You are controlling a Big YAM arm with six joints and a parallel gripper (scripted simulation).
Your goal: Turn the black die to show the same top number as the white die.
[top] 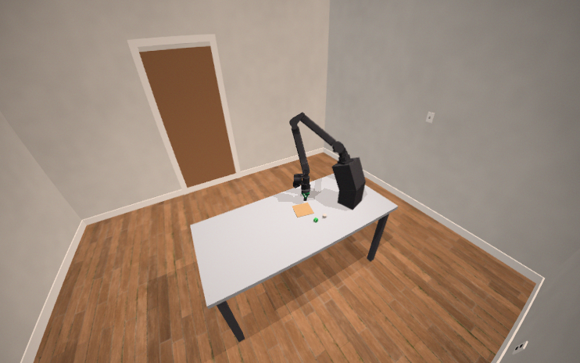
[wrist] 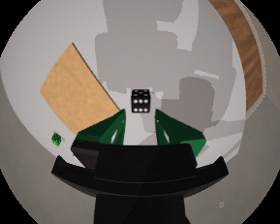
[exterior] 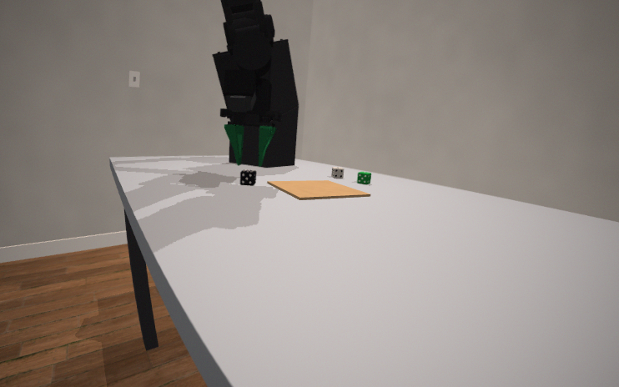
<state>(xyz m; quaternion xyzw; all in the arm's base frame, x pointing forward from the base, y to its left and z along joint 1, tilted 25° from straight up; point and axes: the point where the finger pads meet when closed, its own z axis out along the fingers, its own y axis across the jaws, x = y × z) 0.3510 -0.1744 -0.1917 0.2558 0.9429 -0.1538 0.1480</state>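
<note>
My gripper is now 3 cm above the black die. The rest, counted from my hand: tan mat: 7 cm ahead, 10 cm to the left, 4 cm below; green die: 4 cm ahead, 26 cm to the left, 3 cm below; white die: 5 cm behind, 25 cm to the left, 3 cm below.
</note>
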